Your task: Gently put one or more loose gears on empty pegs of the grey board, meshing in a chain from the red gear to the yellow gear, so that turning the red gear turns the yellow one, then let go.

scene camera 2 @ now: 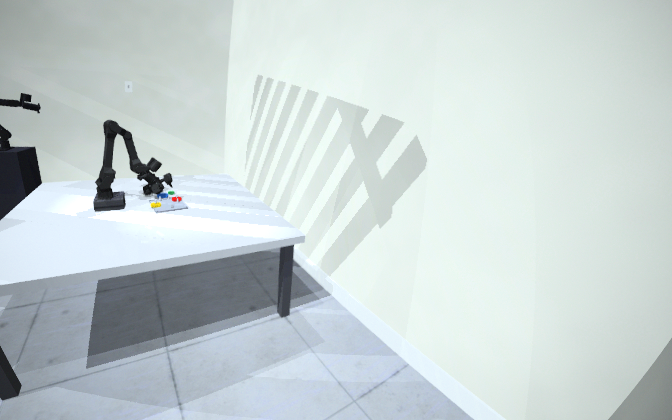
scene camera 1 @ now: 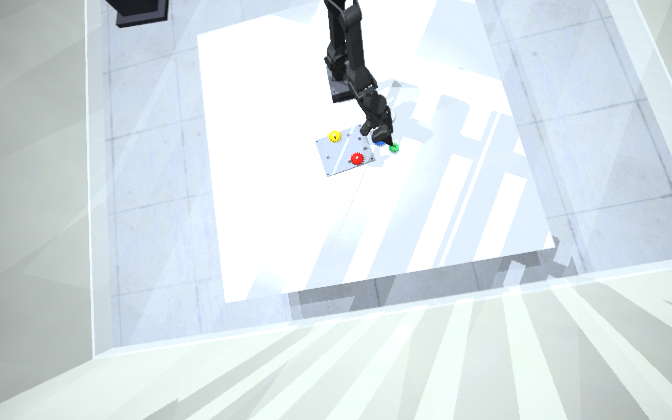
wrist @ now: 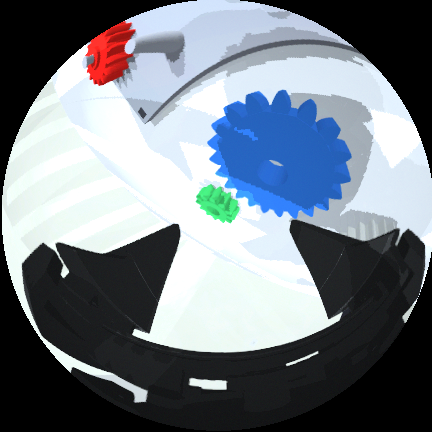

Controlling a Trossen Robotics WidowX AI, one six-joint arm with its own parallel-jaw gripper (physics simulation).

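Pixels of known places: gripper, between the fingertips: (scene camera 2: pixel 166 190) (scene camera 1: pixel 392 139) (wrist: pixel 236 227); arm's base, origin of its link: (scene camera 2: pixel 105 197) (scene camera 1: pixel 338 73).
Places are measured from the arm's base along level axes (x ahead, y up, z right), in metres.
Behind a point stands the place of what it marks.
The grey board (scene camera 1: pixel 340 152) @[x 0.324, y -0.048, z 0.011 m] (scene camera 2: pixel 163 209) @[x 0.297, y -0.048, z 0.090 m] (wrist: pixel 215 25) lies on the table with bare pegs. The red gear (scene camera 1: pixel 357 158) @[x 0.365, y -0.026, z -0.059 m] (scene camera 2: pixel 176 199) @[x 0.359, y -0.036, z -0.034 m] (wrist: pixel 107 56) and yellow gear (scene camera 1: pixel 334 136) @[x 0.260, y -0.030, z 0.032 m] (scene camera 2: pixel 156 205) @[x 0.259, y -0.036, z 0.056 m] sit on its pegs, apart. A large blue gear (scene camera 1: pixel 380 143) @[x 0.303, y -0.039, z -0.157 m] (scene camera 2: pixel 162 196) @[x 0.276, y -0.043, z -0.125 m] (wrist: pixel 300 145) lies loose beside the board, partly hidden by the arm in the first scene view. A small green gear (scene camera 1: pixel 394 148) @[x 0.329, y -0.038, z -0.211 m] (scene camera 2: pixel 171 193) @[x 0.324, y -0.047, z -0.197 m] (wrist: pixel 217 204) @[x 0.314, y -0.040, z -0.198 m] lies loose close to it. My gripper (wrist: pixel 236 227) @[x 0.292, y -0.030, z -0.204 m] is open and empty, above the table by these two gears; its tips are hard to separate in the scene views.
A pale, ridged gear (wrist: pixel 371 227) lies partly behind the right finger in the wrist view. A bare grey peg (wrist: pixel 162 42) stands beside the red gear. The arm's base (scene camera 2: pixel 109 201) @[x 0.029, y -0.008, z 0.043 m] is on the white table (scene camera 1: pixel 260 200) @[x 0.509, y -0.056, z 0.368 m] (scene camera 2: pixel 125 245) @[x 0.175, y -0.056, z 0.471 m]. Striped shadows cross the table.
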